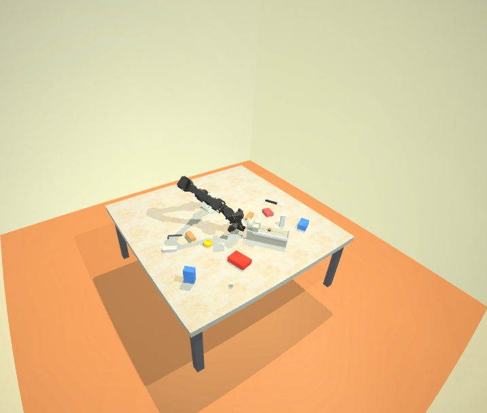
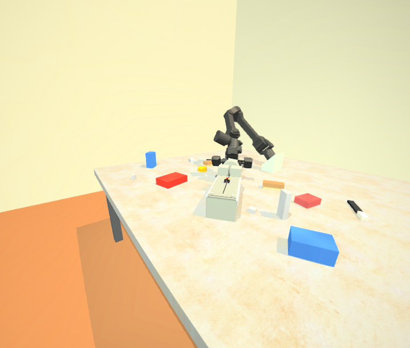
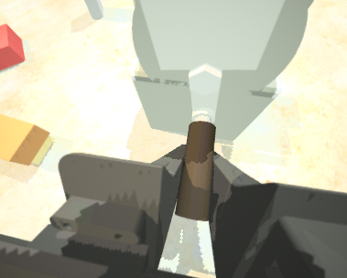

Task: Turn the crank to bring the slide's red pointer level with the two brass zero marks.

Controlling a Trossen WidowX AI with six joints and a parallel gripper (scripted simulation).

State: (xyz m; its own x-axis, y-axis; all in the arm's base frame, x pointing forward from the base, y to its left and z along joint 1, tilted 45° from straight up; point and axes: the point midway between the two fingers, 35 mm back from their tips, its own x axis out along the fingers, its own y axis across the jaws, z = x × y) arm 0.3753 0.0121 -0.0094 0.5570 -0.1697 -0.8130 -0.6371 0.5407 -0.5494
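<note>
Now: gripper tip 1 cm past the brown crank handle, 1 cm to the left of it and 3 cm below it. The rest, counted from my gripper tip: red pointer 13 cm ahead, 10 cm to the left, 5 cm above; then crank 4 cm above; then yellow disc 4 cm behind, 25 cm to the right, 2 cm below.
</note>
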